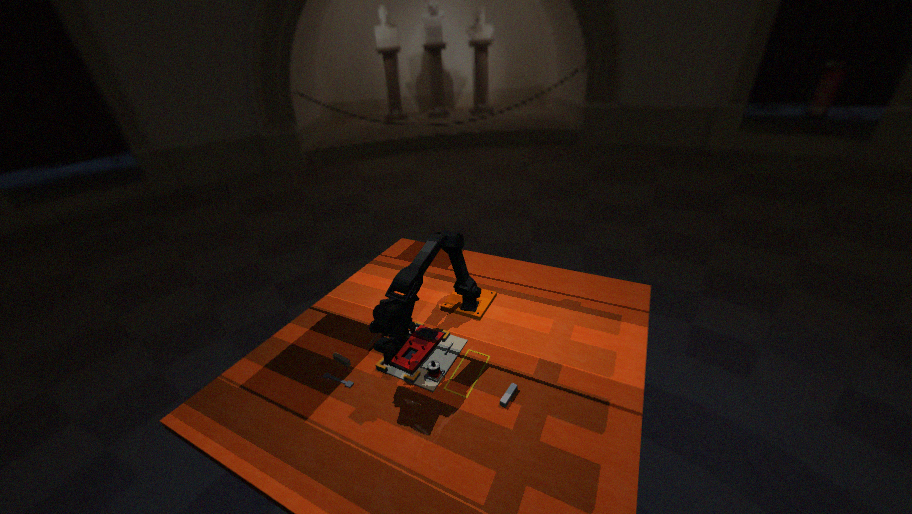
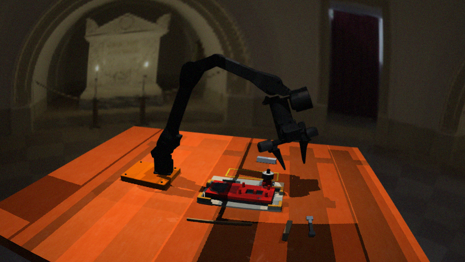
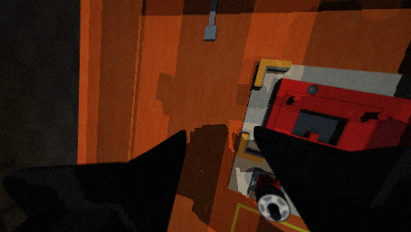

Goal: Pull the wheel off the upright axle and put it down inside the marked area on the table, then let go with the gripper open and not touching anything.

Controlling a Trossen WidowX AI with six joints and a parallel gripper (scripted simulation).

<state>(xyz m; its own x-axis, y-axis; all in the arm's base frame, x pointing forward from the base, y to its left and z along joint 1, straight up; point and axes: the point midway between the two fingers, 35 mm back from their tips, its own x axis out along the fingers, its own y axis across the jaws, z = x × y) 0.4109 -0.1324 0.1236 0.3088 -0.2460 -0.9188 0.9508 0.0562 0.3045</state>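
The wheel is 6 cm behind my gripper tip, 11 cm to the left of it and 7 cm below it. Round my gripper tip: small wrench (3 cm ahead, 20 cm to the right, 11 cm below); thin rod (22 cm behind, 17 cm to the right, 11 cm below).
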